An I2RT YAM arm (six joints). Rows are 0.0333 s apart.
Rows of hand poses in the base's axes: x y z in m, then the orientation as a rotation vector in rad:
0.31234 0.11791 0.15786 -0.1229 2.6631 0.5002
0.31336 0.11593 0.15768 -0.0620 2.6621 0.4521
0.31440 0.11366 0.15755 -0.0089 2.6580 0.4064
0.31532 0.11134 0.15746 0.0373 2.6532 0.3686
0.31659 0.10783 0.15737 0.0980 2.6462 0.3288
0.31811 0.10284 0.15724 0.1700 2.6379 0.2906
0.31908 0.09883 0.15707 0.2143 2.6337 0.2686
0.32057 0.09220 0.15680 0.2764 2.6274 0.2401
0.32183 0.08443 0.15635 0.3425 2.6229 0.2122
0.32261 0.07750 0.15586 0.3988 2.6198 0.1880
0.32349 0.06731 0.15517 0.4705 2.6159 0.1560
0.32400 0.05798 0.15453 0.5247 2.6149 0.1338
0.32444 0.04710 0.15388 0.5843 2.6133 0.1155
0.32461 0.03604 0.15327 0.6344 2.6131 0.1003
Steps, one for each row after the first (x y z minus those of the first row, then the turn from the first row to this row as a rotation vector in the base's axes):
0.00102 -0.00198 -0.00018 -0.0234 -0.0033 -0.0514
0.00206 -0.00425 -0.00031 -0.0461 -0.0085 -0.0973
0.00298 -0.00657 -0.00040 -0.0644 -0.0126 -0.1371
0.00425 -0.01008 -0.00049 -0.0818 -0.0158 -0.1877
0.00577 -0.01507 -0.00062 -0.0962 -0.0163 -0.2460
0.00674 -0.01908 -0.00079 -0.1043 -0.0145 -0.2814
0.00823 -0.02571 -0.00106 -0.1139 -0.0109 -0.3305
0.00949 -0.03348 -0.00151 -0.1229 -0.0030 -0.3818
0.01027 -0.04041 -0.00200 -0.1309 0.0056 -0.4251
0.01115 -0.05060 -0.00269 -0.1421 0.0183 -0.4801
0.01166 -0.05993 -0.00333 -0.1494 0.0312 -0.5206
0.01210 -0.07081 -0.00398 -0.1531 0.0465 -0.5638
0.01227 -0.08187 -0.00459 -0.1563 0.0614 -0.5994

